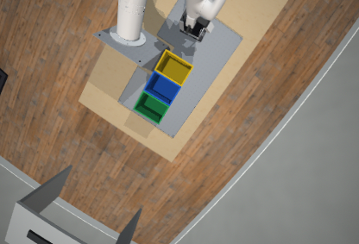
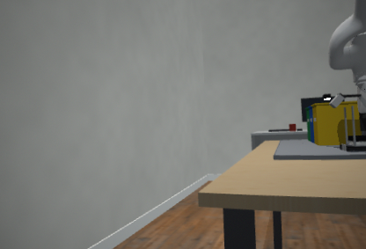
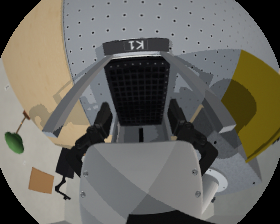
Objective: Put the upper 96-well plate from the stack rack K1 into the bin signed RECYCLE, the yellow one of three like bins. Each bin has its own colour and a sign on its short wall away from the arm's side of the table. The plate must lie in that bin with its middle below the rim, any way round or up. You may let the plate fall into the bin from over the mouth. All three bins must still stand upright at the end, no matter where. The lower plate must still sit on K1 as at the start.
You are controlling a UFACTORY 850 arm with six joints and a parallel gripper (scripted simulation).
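Right now the black 96-well plate is 30 mm below my hand. From my hand the other things lie so: yellow bin (90 mm ahead, 280 mm to the right, 20 mm above); green bin (130 mm ahead, 540 mm to the right, 20 mm above); blue bin (110 mm ahead, 410 mm to the right, 20 mm above).
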